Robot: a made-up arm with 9 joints. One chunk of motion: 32 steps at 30 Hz.
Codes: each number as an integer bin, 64 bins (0 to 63) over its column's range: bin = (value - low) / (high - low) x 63, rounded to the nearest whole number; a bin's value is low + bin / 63 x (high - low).
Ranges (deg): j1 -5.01..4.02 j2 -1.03..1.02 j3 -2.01..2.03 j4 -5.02..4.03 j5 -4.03..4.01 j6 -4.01..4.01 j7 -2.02..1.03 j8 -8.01..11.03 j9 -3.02..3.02
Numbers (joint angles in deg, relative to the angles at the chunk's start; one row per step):
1: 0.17 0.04 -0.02 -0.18 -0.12 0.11 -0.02 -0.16 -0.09
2: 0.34 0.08 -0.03 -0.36 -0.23 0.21 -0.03 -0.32 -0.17
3: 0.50 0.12 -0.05 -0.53 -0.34 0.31 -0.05 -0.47 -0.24
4: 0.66 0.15 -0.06 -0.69 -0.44 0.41 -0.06 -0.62 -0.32
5: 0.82 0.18 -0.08 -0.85 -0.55 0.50 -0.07 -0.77 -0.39
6: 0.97 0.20 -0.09 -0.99 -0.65 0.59 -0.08 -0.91 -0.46
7: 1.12 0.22 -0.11 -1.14 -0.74 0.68 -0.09 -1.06 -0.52
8: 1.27 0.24 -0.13 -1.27 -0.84 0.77 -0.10 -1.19 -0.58
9: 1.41 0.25 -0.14 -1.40 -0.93 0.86 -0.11 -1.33 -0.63
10: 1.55 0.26 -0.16 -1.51 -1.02 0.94 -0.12 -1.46 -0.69
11: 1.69 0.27 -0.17 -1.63 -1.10 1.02 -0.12 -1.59 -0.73
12: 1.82 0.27 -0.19 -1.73 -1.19 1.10 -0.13 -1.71 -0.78
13: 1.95 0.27 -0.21 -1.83 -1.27 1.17 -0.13 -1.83 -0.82
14: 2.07 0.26 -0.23 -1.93 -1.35 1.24 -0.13 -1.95 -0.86
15: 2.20 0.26 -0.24 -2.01 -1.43 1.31 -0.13 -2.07 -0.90
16: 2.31 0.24 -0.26 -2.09 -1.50 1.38 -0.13 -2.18 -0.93
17: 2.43 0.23 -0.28 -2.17 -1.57 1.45 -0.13 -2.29 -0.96
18: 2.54 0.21 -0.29 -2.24 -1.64 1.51 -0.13 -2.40 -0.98
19: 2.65 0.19 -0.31 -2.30 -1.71 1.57 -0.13 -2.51 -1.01
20: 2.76 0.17 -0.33 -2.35 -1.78 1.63 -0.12 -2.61 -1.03
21: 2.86 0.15 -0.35 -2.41 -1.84 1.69 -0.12 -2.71 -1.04
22: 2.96 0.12 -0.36 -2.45 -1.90 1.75 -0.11 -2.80 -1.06
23: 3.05 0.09 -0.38 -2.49 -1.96 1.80 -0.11 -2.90 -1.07
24: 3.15 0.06 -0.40 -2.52 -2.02 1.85 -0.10 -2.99 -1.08
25: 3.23 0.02 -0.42 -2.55 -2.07 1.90 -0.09 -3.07 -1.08
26: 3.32 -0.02 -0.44 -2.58 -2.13 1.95 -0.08 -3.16 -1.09
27: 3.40 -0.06 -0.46 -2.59 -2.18 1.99 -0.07 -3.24 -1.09
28: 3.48 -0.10 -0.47 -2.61 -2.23 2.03 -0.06 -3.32 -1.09
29: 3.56 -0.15 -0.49 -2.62 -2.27 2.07 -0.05 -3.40 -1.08
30: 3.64 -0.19 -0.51 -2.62 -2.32 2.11 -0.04 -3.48 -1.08
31: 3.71 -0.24 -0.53 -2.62 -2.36 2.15 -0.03 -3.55 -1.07
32: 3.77 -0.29 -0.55 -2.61 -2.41 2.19 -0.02 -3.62 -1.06
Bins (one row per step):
1: 36 33 31 34 31 32 41 26 31
2: 37 34 31 32 30 33 41 25 30
3: 38 35 31 31 29 34 41 25 29
4: 40 36 30 30 28 35 40 24 28
5: 41 37 30 29 27 35 40 24 27
6: 42 38 30 28 26 36 40 23 27
7: 43 38 30 27 26 37 40 23 26
8: 44 39 29 26 25 38 40 23 25
9: 45 39 29 25 24 38 39 22 25
10: 46 40 29 24 24 39 39 22 24
11: 47 40 29 24 23 40 39 21 24
12: 48 40 28 23 22 40 39 21 23
13: 49 40 28 22 22 41 39 20 23
14: 49 40 28 22 21 41 39 20 23
15: 50 40 28 21 20 42 39 20 22
16: 51 39 27 20 20 42 39 19 22
17: 52 39 27 20 19 43 39 19 21
18: 53 38 27 19 19 43 39 19 21
19: 53 37 27 19 18 44 39 18 21
20: 54 37 26 19 18 44 39 18 21
21: 55 36 26 18 17 45 39 18 21
22: 56 35 26 18 17 45 39 17 20
23: 56 34 25 18 16 46 39 17 20
24: 57 33 25 17 16 46 40 17 20
25: 57 32 25 17 15 46 40 16 20
26: 58 31 24 17 15 47 40 16 20
27: 59 30 24 17 14 47 40 16 20
28: 59 29 24 17 14 47 40 16 20
29: 60 27 24 17 14 48 41 15 20
30: 60 26 23 17 13 48 41 15 20
31: 61 24 23 17 13 48 41 15 20
32: 61 23 23 17 13 49 41 15 20

